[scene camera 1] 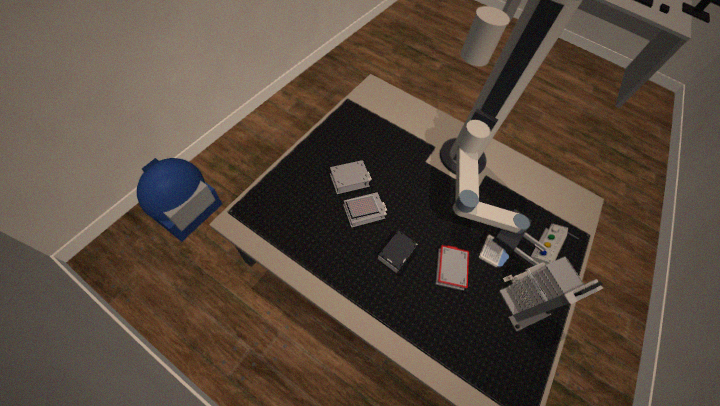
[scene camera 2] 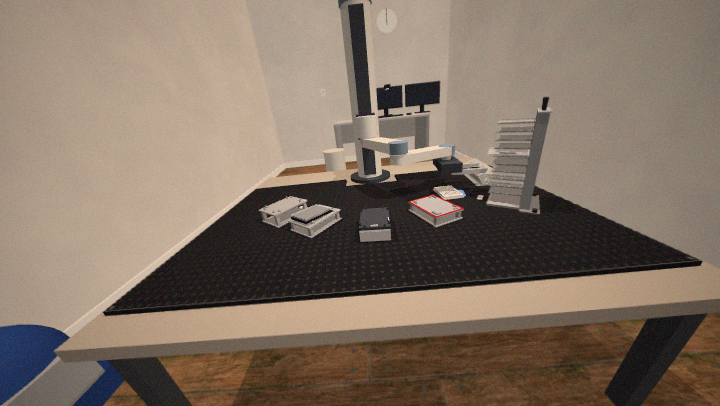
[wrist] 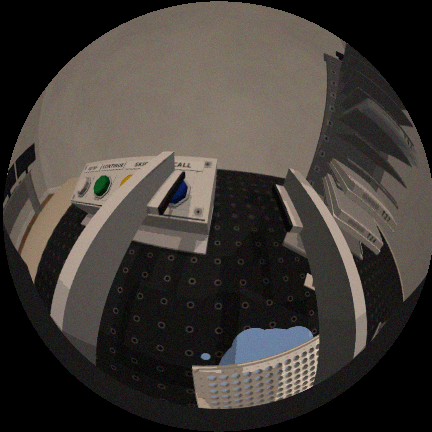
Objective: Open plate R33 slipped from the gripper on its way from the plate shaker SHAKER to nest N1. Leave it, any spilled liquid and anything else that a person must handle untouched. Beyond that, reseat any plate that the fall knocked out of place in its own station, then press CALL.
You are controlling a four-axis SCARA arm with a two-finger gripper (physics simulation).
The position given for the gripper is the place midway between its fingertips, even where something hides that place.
The gripper [wrist: 230, 168] carries nothing. Also in view: a white well plate [wrist: 267, 379]. Further things: a button box [wrist: 184, 225] and a dark shaker [scene camera 1: 395, 253].
